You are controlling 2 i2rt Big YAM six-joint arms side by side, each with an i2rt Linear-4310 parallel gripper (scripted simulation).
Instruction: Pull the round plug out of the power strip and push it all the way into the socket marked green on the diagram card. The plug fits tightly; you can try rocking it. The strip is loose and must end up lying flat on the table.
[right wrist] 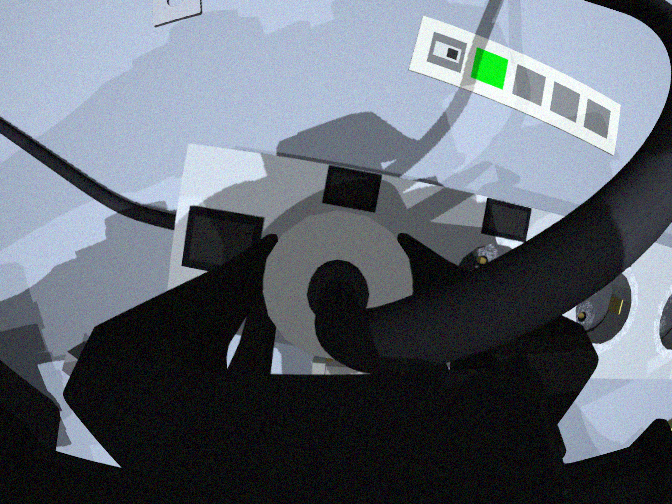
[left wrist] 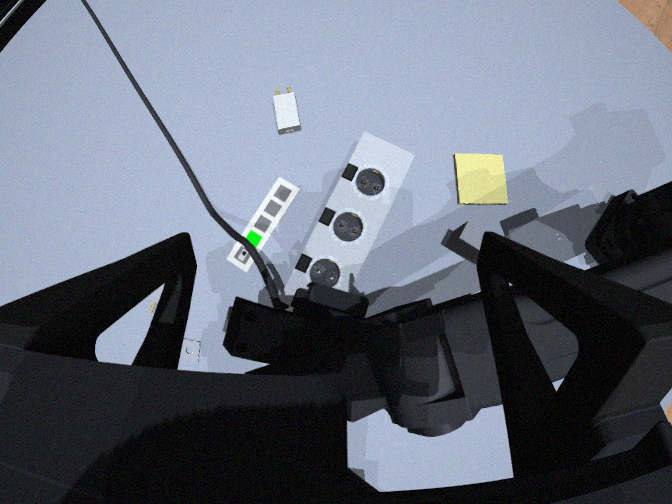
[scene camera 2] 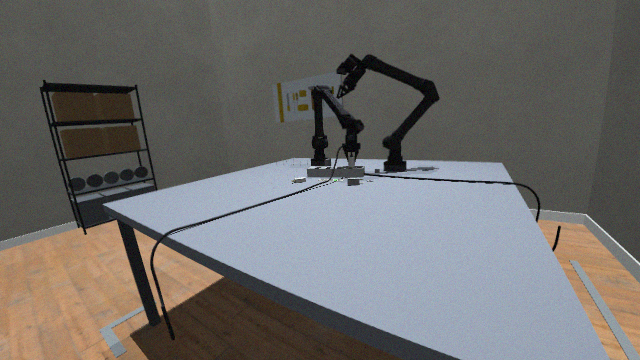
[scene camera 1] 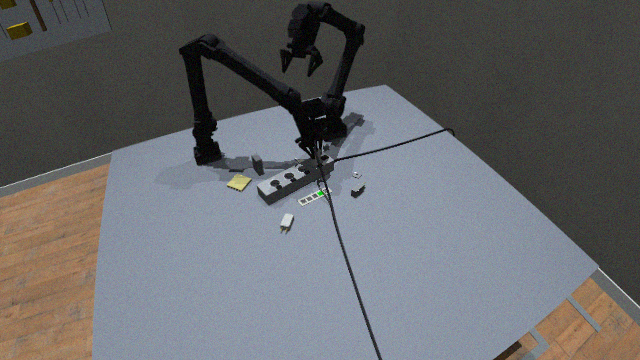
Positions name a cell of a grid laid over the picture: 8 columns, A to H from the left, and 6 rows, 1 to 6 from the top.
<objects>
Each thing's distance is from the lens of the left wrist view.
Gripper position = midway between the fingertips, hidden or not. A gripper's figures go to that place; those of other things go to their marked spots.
my left gripper (left wrist: E3): 13 cm
my right gripper (left wrist: D4): 50 cm
white adapter (left wrist: D2): 62 cm
</objects>
